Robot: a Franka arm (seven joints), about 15 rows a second.
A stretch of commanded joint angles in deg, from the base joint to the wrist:
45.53, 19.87, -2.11, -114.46, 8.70, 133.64, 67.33
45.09, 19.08, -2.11, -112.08, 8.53, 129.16, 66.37
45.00, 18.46, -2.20, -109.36, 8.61, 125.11, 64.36
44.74, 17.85, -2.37, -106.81, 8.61, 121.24, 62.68
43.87, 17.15, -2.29, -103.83, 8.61, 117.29, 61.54
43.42, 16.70, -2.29, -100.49, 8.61, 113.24, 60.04
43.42, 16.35, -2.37, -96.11, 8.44, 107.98, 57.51
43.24, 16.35, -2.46, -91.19, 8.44, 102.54, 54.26
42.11, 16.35, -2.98, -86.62, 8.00, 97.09, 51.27
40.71, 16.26, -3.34, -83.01, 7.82, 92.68, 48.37
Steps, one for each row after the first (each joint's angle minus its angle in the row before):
-0.44, -0.79, 0.00, 2.38, -0.17, -4.48, -0.96
-0.09, -0.62, -0.09, 2.72, 0.08, -4.05, -2.01
-0.26, -0.61, -0.17, 2.55, 0.00, -3.87, -1.68
-0.87, -0.70, 0.08, 2.98, 0.00, -3.95, -1.14
-0.45, -0.45, 0.00, 3.34, 0.00, -4.05, -1.50
0.00, -0.35, -0.08, 4.38, -0.17, -5.26, -2.53
-0.18, 0.00, -0.09, 4.92, 0.00, -5.44, -3.25
-1.13, 0.00, -0.52, 4.57, -0.44, -5.45, -2.99
-1.40, -0.09, -0.36, 3.61, -0.18, -4.41, -2.90

